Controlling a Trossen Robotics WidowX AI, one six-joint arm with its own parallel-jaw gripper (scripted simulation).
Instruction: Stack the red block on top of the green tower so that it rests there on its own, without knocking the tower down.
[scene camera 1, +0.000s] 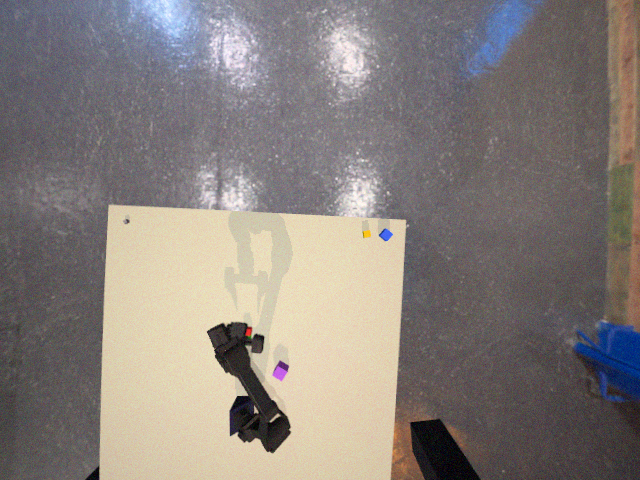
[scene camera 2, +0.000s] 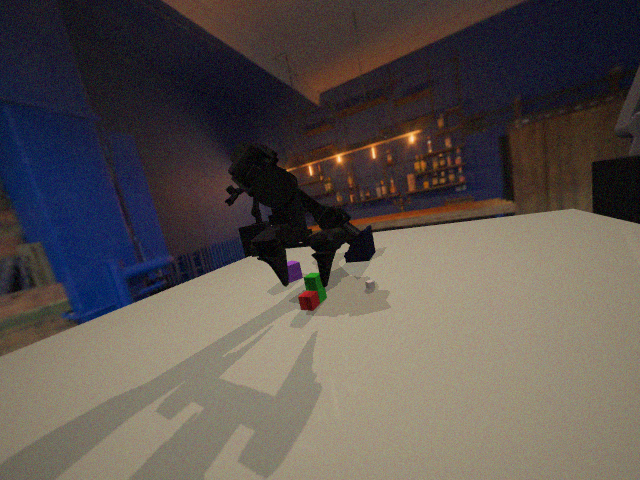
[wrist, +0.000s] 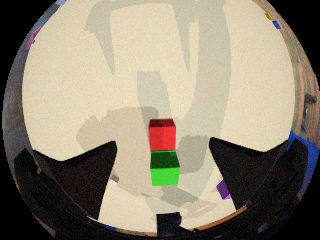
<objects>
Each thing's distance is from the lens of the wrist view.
my gripper (wrist: 163, 145): 0.10 m
red block (wrist: 161, 131): 0.11 m
</objects>
